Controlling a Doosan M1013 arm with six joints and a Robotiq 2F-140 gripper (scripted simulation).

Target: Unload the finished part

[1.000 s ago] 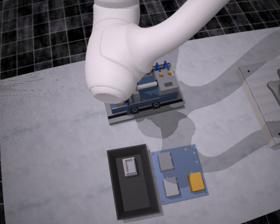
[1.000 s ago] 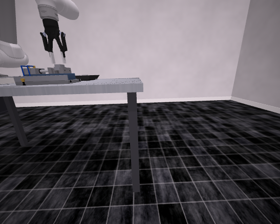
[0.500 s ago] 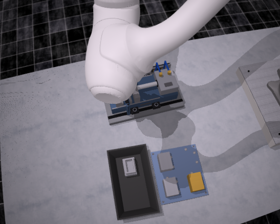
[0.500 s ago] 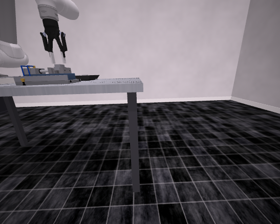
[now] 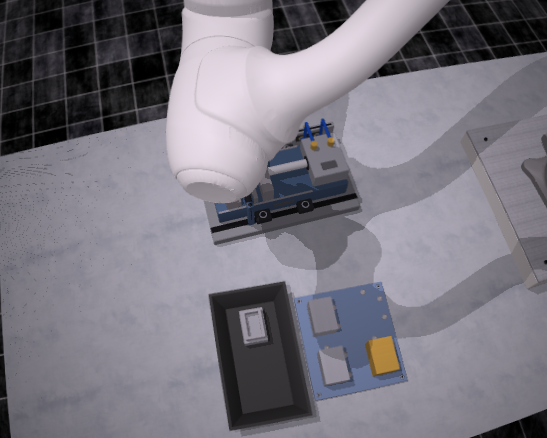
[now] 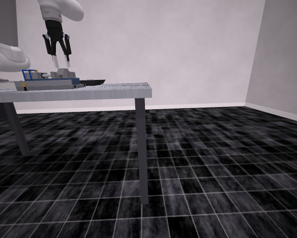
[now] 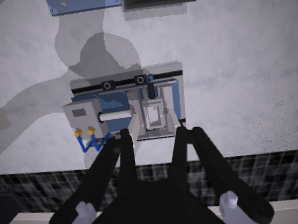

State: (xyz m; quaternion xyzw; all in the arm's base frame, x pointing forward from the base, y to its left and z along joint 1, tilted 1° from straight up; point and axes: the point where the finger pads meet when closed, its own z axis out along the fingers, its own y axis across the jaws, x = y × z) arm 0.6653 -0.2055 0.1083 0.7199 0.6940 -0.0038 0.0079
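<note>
Right now the blue vise is 110 mm below my hand and 70 mm behind it. Round my hand: yellow block (390 mm to the left, 140 mm behind, 130 mm below); then blue plate (340 mm to the left, 150 mm below, 100 mm behind).
</note>
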